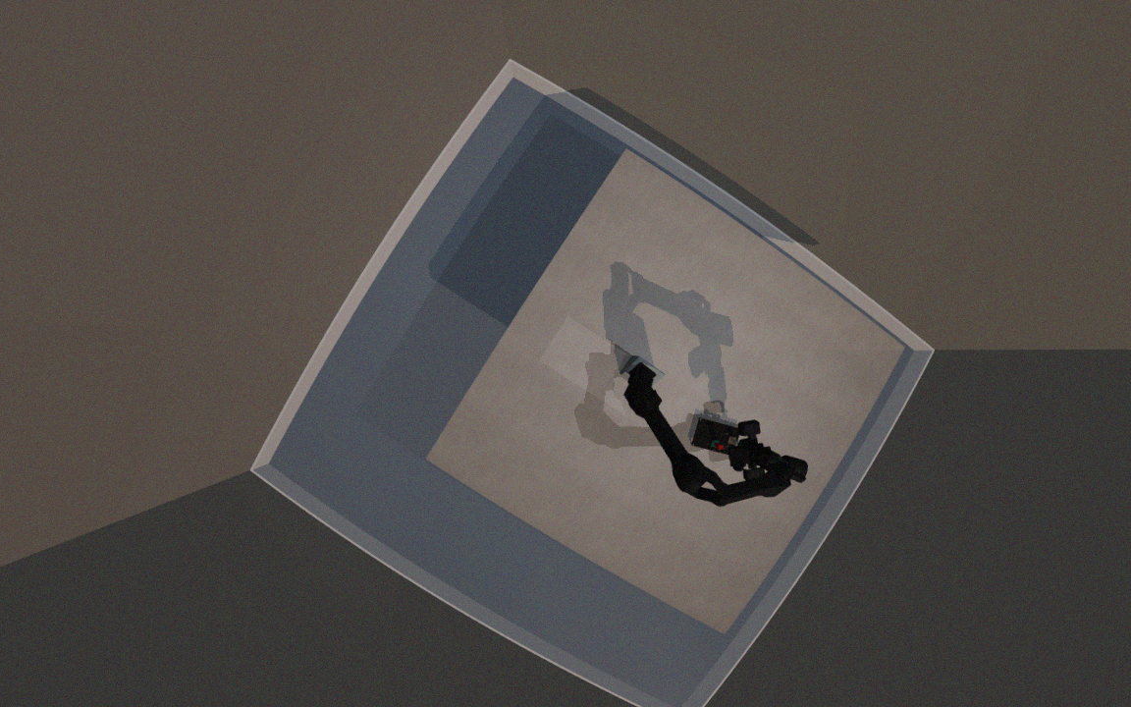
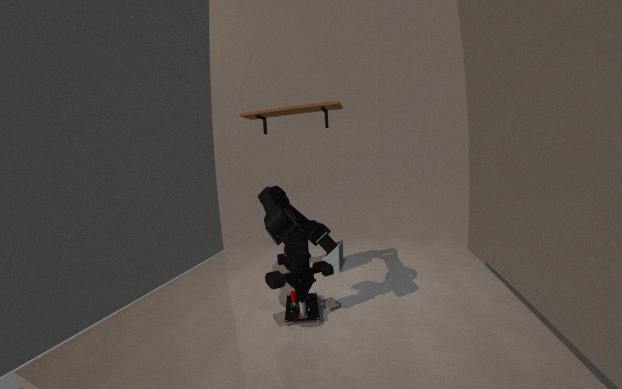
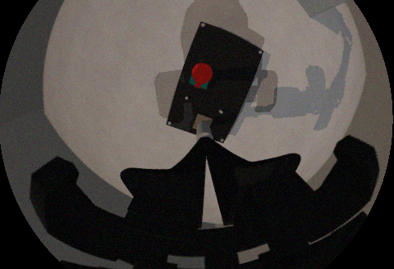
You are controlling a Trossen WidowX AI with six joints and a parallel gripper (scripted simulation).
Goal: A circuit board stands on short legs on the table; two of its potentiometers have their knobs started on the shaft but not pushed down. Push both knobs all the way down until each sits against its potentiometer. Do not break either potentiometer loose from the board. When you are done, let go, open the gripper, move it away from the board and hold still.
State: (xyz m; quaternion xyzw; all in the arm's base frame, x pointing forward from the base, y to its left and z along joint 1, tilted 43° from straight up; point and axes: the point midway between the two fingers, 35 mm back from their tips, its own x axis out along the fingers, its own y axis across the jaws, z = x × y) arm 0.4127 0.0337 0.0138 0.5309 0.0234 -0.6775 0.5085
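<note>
Right now my gripper tip is 20 mm above the pale grey knob. The rest, counted from my gripper tip: red knob: 50 mm to the right, 50 mm behind, 10 mm below.
</note>
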